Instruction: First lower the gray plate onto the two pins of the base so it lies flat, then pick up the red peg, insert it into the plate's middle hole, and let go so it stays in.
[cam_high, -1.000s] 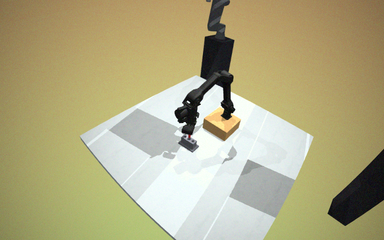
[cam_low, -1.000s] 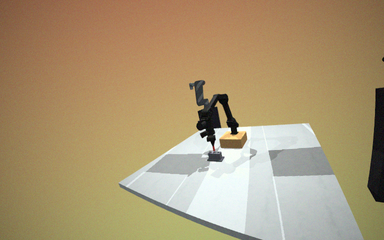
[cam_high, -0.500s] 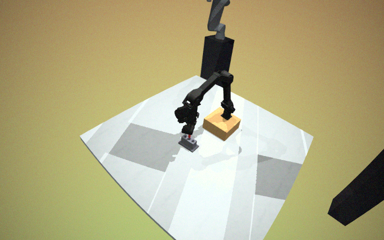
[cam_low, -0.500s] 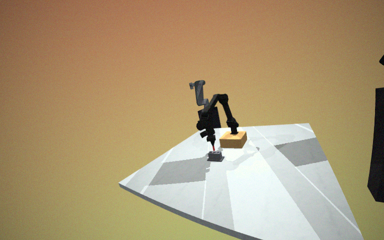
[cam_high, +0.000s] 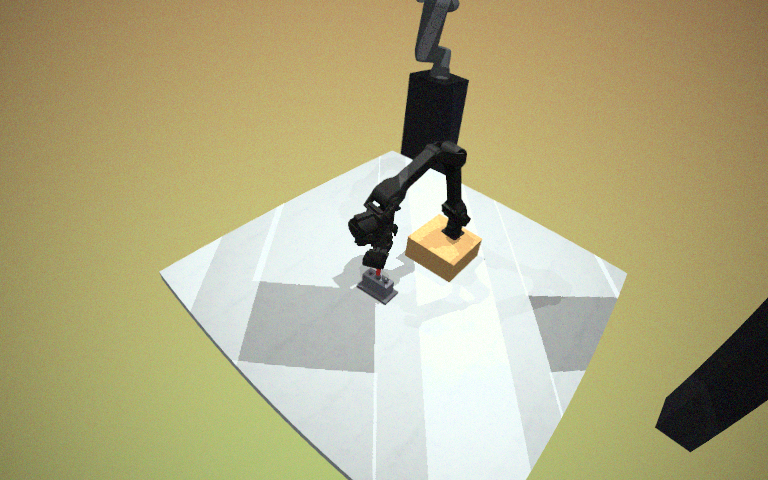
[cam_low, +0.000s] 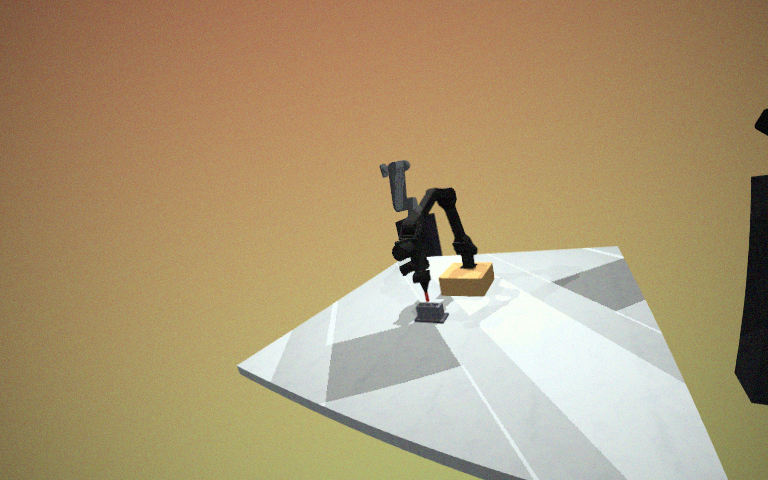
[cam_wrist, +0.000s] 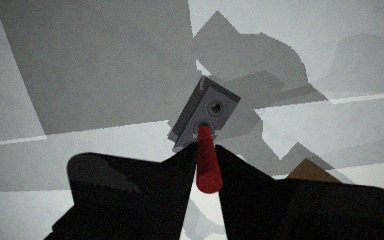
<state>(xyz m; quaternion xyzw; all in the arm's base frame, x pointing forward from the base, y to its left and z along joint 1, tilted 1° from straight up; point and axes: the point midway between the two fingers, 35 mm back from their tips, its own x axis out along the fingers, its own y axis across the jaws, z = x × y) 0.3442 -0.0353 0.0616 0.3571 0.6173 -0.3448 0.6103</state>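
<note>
Right now my gripper tip is 70 mm above the gray plate. Also, from my gripper tip: red peg right at my gripper tip; then dark flat base 110 mm below.
</note>
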